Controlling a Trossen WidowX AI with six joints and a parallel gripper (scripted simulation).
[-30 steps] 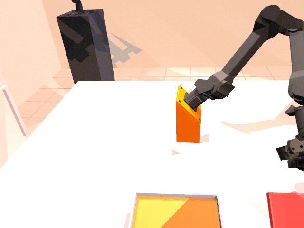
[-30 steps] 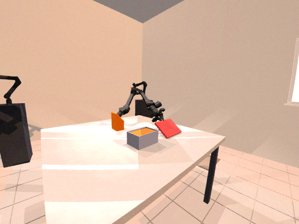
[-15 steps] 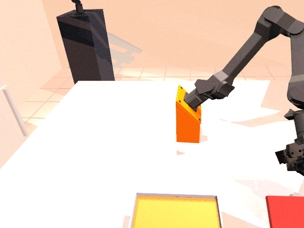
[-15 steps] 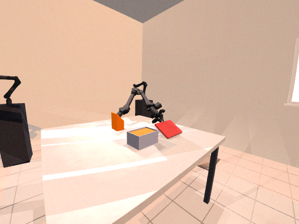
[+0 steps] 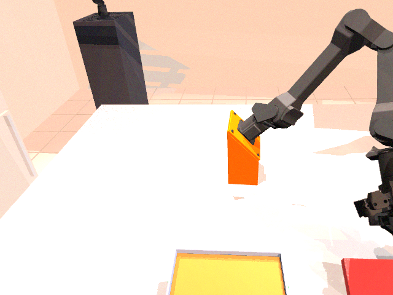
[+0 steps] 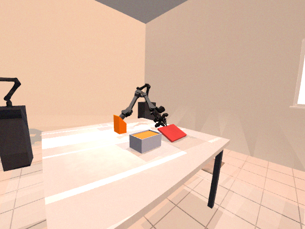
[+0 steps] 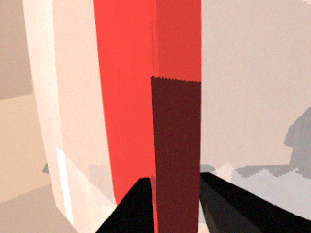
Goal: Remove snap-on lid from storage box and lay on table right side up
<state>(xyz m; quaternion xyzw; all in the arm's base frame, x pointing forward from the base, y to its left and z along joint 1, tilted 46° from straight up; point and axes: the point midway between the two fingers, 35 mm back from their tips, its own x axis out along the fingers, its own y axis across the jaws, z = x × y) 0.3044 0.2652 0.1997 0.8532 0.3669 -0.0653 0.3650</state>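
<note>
Right now my gripper tip is 80 mm short of the lid, 30 mm above it and 10 mm to the right of it. The rest, counted from my gripper tip: grey storage box 320 mm to the right, 110 mm ahead, 30 mm below.
</note>
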